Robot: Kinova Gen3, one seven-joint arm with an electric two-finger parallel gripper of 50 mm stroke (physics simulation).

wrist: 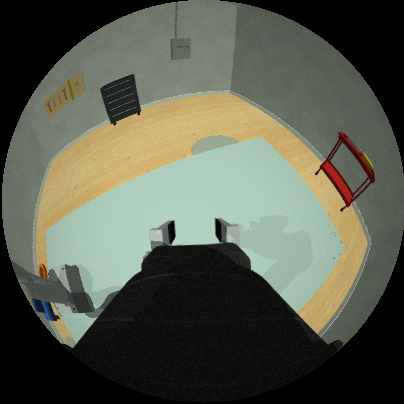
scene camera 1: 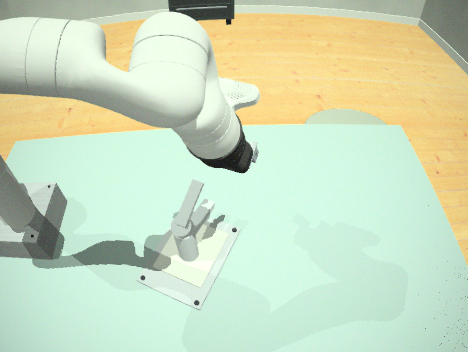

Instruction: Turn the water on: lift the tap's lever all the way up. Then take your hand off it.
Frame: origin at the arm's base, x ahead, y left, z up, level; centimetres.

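Seen in the pictures: gripper, fingertip midpoint: (wrist: 194, 227); arm's base, link origin: (wrist: 61, 292) (scene camera 1: 21, 214).
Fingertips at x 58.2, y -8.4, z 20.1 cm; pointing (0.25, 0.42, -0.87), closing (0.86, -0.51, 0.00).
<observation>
Offsets run from my fingertips to a thing's middle. "pt": to the spot under its first point. Level surfaces: height alone.
The grey tap {pt dx -12.6, dy -6.2, dz -21.3 cm} (scene camera 1: 188, 248) stands upright on a light base plate {dx -13.0, dy -3.8, dz -28.9 cm} (scene camera 1: 172, 289) in the scene view. Its flat lever {dx -10.8, dy -0.4, dz -12.4 cm} (scene camera 1: 191, 202) rises at a slant from the tap's top, above the short spout {dx -9.2, dy +2.1, dz -21.7 cm} (scene camera 1: 204, 212). My gripper (scene camera 1: 255, 152) (wrist: 194, 227) is open and empty. It is apart from the lever, up and to the right of it in the scene view. The tap does not show in the wrist view. One finger is mostly hidden behind the gripper body in the scene view.
The tap's plate lies on a pale green table {dz -29.5 cm} (scene camera 1: 325, 180) (wrist: 150, 200). The arm's grey base block (scene camera 1: 59, 215) (wrist: 77, 287) stands at the left. A dark cabinet (scene camera 1: 201, 10) (wrist: 121, 99) and a red cart (wrist: 337, 183) stand beyond the table.
</observation>
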